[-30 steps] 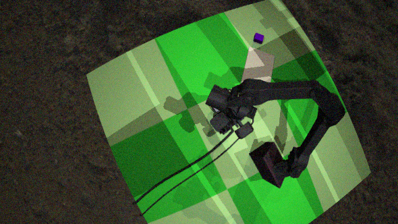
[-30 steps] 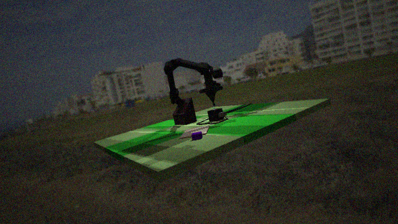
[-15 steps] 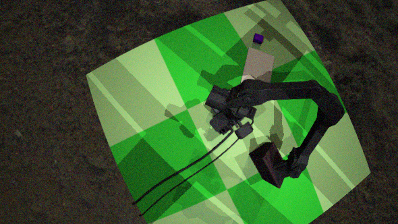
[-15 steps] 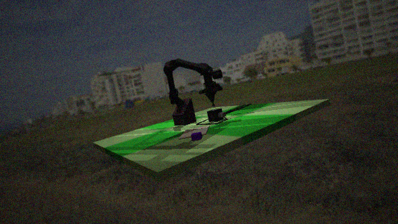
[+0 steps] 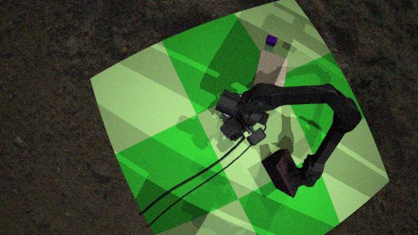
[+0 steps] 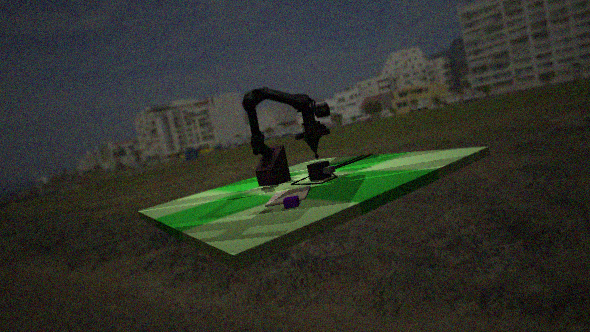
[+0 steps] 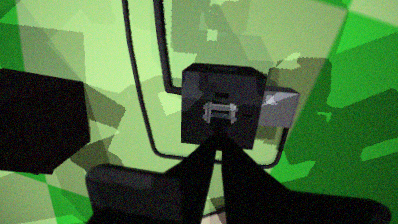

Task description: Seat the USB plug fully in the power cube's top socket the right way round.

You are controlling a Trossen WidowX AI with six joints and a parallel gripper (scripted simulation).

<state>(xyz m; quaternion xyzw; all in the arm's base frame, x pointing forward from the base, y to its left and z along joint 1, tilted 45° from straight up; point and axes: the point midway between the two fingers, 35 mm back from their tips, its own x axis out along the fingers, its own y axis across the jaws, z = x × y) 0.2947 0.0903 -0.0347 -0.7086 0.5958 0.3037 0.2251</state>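
My gripper tip is now 2 cm above the usb plug. From my gripper tip the other things lie so: purple cube (38 cm to the right, 32 cm ahead, 12 cm below); silver-framed socket (6 cm below); pale flat sheet (29 cm to the right, 16 cm ahead, 13 cm below).
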